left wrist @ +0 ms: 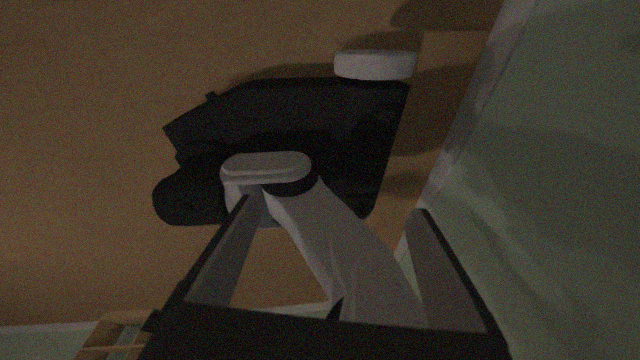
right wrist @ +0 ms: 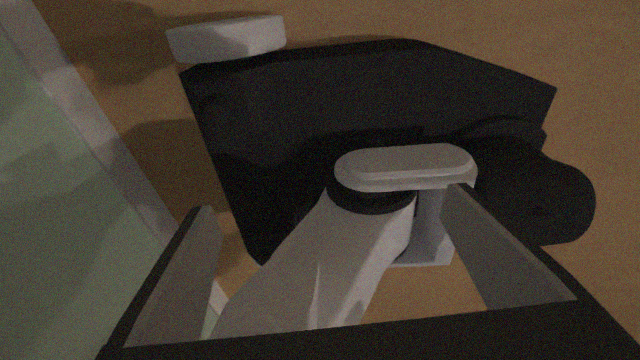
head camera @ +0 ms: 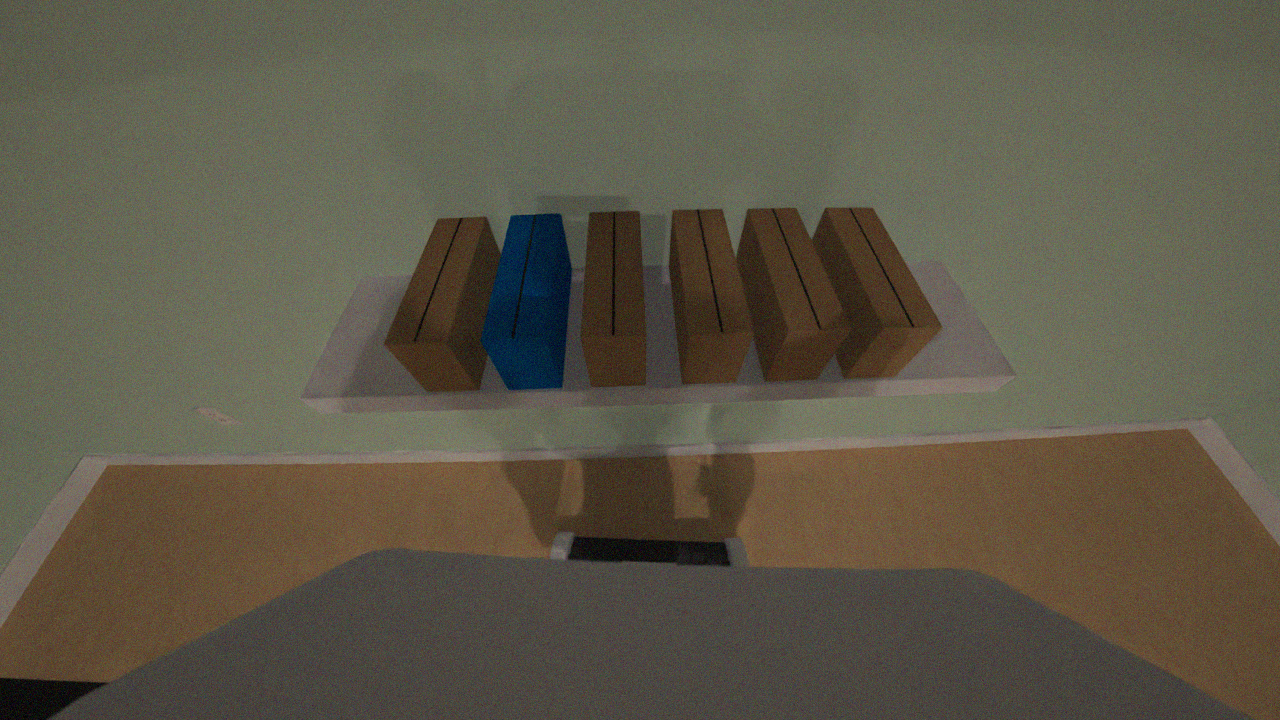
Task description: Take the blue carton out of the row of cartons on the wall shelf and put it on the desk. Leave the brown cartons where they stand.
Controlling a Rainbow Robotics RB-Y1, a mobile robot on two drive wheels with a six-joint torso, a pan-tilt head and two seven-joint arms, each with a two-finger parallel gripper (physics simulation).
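Frame: origin at the robot's base, x back, y right, z up, level; millimetres.
Seen in the pictures: left gripper, fingertip midpoint: (left wrist: 332,210); right gripper, fingertip midpoint: (right wrist: 331,210).
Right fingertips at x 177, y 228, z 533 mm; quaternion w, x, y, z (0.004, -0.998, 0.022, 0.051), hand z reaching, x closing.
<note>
Offsets run from my right fingertips to a thing's middle. Level surfaces: height alone.
The blue carton {dx -449, dy -414, dz +475 mm} (head camera: 537,313) stands upright on the white wall shelf {dz +415 mm} (head camera: 349,362) in the head view, second from the left in the row. A brown carton {dx -441, dy -534, dz +475 mm} (head camera: 447,295) stands to its left and another brown carton {dx -458, dy -291, dz +475 mm} (head camera: 614,286) to its right, each with a narrow gap. Several more stand farther right. My left gripper (left wrist: 332,210) is open and empty, beside the robot's own body. My right gripper (right wrist: 331,210) is open and empty, also beside the body. Neither gripper shows near the shelf. I cannot make out the desk in the head view.
The green wall (head camera: 626,134) rises behind the shelf, and the brown floor {dz -533 mm} (head camera: 313,510) lies below it. My dark base (left wrist: 320,110) (right wrist: 350,95) is close to the wall's white skirting (left wrist: 475,100) (right wrist: 95,120). A tan wooden structure (left wrist: 102,332) partly shows at the left wrist view's lower left.
</note>
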